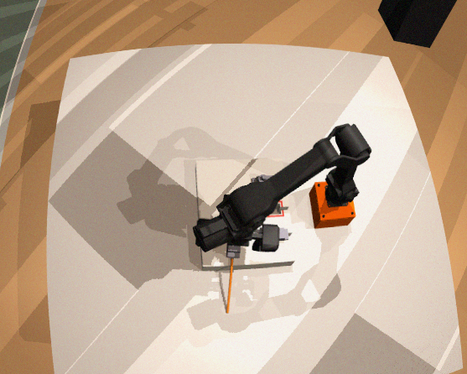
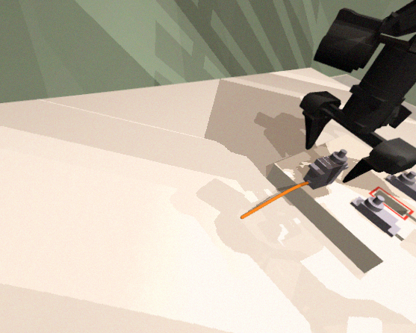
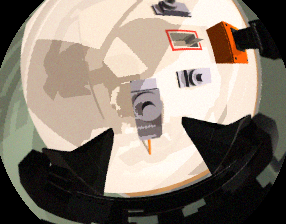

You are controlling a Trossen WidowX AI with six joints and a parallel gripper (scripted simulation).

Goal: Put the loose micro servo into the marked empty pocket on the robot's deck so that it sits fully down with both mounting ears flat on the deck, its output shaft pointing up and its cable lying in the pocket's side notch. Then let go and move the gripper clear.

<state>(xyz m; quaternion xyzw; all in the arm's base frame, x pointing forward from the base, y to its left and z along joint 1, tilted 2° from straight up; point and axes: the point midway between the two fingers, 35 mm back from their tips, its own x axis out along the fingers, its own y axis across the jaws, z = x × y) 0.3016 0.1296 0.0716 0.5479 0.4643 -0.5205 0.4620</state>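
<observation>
My gripper tip is 12 cm to the left of the deck and 7 cm above it.
</observation>
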